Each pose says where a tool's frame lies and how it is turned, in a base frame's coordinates. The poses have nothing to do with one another.
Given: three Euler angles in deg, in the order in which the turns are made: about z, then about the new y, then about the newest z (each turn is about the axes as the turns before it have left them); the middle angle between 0 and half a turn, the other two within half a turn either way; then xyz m.
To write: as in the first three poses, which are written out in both.
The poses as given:
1: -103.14, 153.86, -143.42, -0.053, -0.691, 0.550
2: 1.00, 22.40, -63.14, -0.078, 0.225, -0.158
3: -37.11, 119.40, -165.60, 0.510, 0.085, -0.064
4: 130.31, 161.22, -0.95, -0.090, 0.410, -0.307
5: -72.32, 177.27, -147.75, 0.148, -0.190, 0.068
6: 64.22, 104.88, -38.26, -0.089, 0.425, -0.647
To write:
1:
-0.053, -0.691, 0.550
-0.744, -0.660, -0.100
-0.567, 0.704, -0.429
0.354, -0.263, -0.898

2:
-0.078, 0.225, -0.158
0.433, 0.817, 0.381
-0.885, 0.466, 0.007
-0.172, -0.340, 0.925

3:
0.510, 0.085, -0.064
0.229, -0.682, 0.695
-0.485, -0.699, -0.526
0.844, -0.217, -0.491

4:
-0.090, 0.410, -0.307
0.625, -0.752, -0.208
-0.711, -0.659, 0.245
-0.322, -0.005, -0.947

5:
0.148, -0.190, 0.068
-0.252, -0.968, 0.014
-0.967, 0.251, -0.045
0.040, -0.025, -0.999

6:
-0.089, 0.425, -0.647
0.470, -0.776, 0.420
-0.451, 0.198, 0.870
-0.759, -0.598, -0.257

